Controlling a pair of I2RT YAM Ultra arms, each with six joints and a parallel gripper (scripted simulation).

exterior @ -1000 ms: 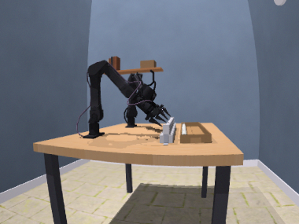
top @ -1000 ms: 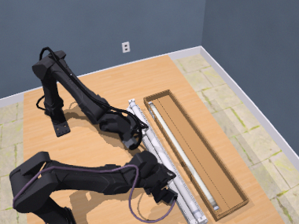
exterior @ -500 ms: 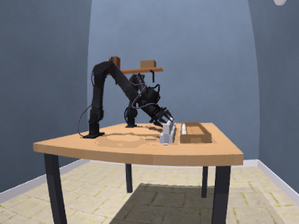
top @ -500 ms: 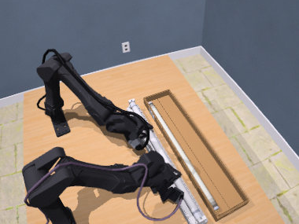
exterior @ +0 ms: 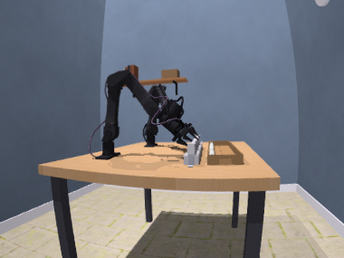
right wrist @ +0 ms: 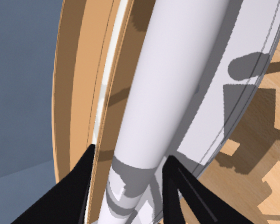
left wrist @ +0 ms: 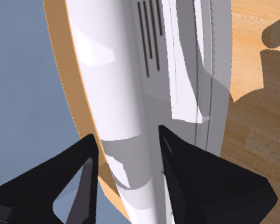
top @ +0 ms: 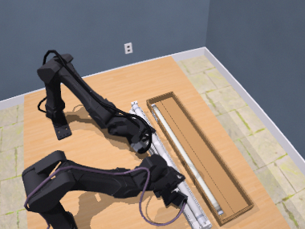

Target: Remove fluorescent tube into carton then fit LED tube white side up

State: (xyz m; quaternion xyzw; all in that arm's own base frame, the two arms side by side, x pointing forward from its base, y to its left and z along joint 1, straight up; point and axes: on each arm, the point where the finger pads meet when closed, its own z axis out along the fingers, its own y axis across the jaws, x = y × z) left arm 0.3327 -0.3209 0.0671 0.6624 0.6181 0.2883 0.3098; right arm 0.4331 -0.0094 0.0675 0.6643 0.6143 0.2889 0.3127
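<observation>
Right now my right hand is 2 cm past the LED tube and 12 cm to the right of it. Round my right hand: light fixture: 2 cm behind, 12 cm to the left, 1 cm below; old fluorescent tube: 7 cm ahead, 14 cm to the left, 5 cm below; lampholder: 2 cm ahead, 18 cm to the right.
Now: left hand 20 mm short of the LED tube and 120 mm to the left of it. From my left hand the other things lie so: light fixture (20 mm ahead, 120 mm to the right, 10 mm below); then old fluorescent tube (100 mm ahead, 100 mm to the right, 50 mm below); then brown carton (150 mm ahead, 90 mm to the right, 50 mm below).
</observation>
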